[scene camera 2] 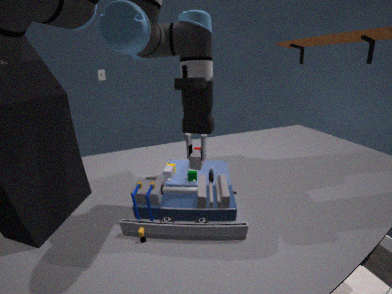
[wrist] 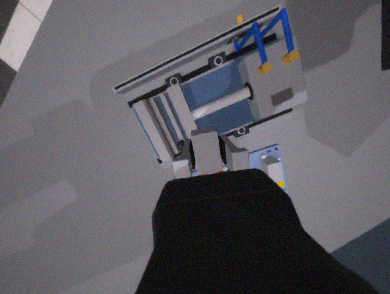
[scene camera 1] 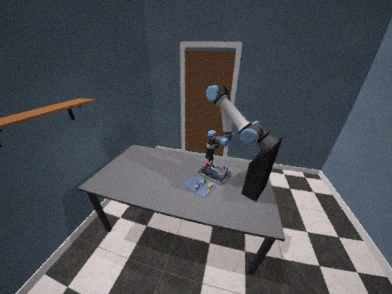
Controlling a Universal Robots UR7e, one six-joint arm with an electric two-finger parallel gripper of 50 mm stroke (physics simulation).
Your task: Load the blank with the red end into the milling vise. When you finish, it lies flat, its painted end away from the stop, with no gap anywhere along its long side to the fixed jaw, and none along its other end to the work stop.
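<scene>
My gripper (scene camera 1: 209, 163) (scene camera 2: 196, 153) (wrist: 205, 146) is shut on the grey blank with the red end (scene camera 2: 195, 161) (wrist: 206, 145). It holds the blank above the table, near the vise's pallet-side edge. The red end faces away from the vise; the grey end faces it. The vise (scene camera 1: 218, 173) (scene camera 2: 185, 213) has a fixed jaw (scene camera 2: 223, 191) (wrist: 148, 131) at its outer side and a moving jaw (scene camera 2: 202, 191) (wrist: 181, 107) on the screw. Thin upright strips stand between the jaws. A dark round part (scene camera 2: 211, 175), seemingly the work stop, is at their pallet-side end; fingers partly crowd it in the wrist view.
A blue pallet (scene camera 1: 190, 186) (scene camera 2: 220, 169) lies beside the vise. It carries a yellow-ended blank (scene camera 1: 209, 187) (wrist: 273, 169) and a green-ended blank (scene camera 1: 203, 180) (scene camera 2: 192, 176). Blue hooked handles (scene camera 2: 135, 201) (wrist: 259, 45) rise at the vise's screw end. A grey rail (scene camera 2: 185, 230) runs along its far side.
</scene>
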